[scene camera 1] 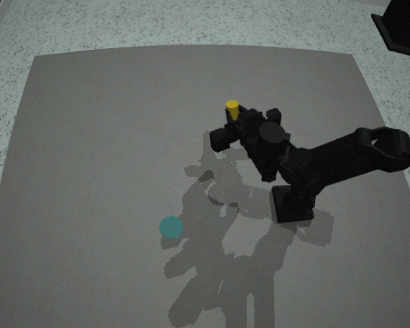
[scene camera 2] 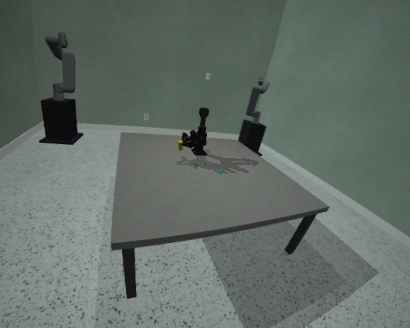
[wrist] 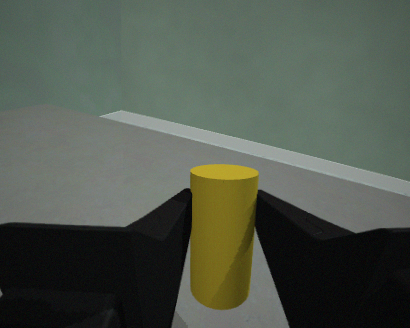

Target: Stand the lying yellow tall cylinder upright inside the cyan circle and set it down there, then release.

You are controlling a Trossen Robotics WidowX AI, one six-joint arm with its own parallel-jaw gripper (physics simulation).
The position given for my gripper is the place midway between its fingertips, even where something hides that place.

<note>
My gripper (scene camera 1: 231, 107) holds a yellow tall cylinder (wrist: 224, 197), clear of everything else.
My gripper shows as well in the wrist view (wrist: 222, 197).
</note>
